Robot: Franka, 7 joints.
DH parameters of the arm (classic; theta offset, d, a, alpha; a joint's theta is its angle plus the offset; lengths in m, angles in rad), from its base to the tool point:
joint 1: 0 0.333 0 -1.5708
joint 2: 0 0 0 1.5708
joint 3: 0 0.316 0.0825 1.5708
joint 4: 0 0 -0.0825 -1.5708
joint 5: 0 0.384 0 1.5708
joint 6: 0 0 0.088 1.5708
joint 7: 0 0.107 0 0
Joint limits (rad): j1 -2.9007..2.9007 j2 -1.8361..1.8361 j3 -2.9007..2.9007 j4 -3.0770..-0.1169 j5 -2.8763..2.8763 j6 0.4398..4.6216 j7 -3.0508..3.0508
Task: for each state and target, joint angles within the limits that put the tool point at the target. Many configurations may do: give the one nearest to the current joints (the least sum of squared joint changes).
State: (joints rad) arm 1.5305 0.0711 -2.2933 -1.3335 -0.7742 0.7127 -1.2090
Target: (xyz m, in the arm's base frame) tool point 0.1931 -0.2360 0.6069
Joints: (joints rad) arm 1.5403 0.3998 -2.3911 -1.9974 -0.6008 0.4398 -1.2090
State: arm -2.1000 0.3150 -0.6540 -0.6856 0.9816 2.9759 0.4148
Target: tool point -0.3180 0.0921 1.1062
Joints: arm -2.3317 -0.0135 -0.8929 -0.7327 0.9963 2.9685 0.4148
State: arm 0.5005 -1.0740 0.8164 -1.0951 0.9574 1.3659 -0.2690
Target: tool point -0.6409 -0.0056 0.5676
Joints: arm 0.7872 -1.3833 1.0248 -1.1443 0.9488 1.1205 -0.2690
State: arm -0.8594 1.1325 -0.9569 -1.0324 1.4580 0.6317 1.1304
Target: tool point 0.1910 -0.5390 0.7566
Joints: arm -0.9119 0.5350 -1.0816 -0.7648 1.5933 0.7721 1.1304
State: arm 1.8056 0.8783 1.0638 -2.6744 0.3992 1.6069 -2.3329
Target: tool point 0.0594 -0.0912 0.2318
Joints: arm 2.5712 1.1650 0.7674 -3.0770 -0.0418 1.3415 -2.3329
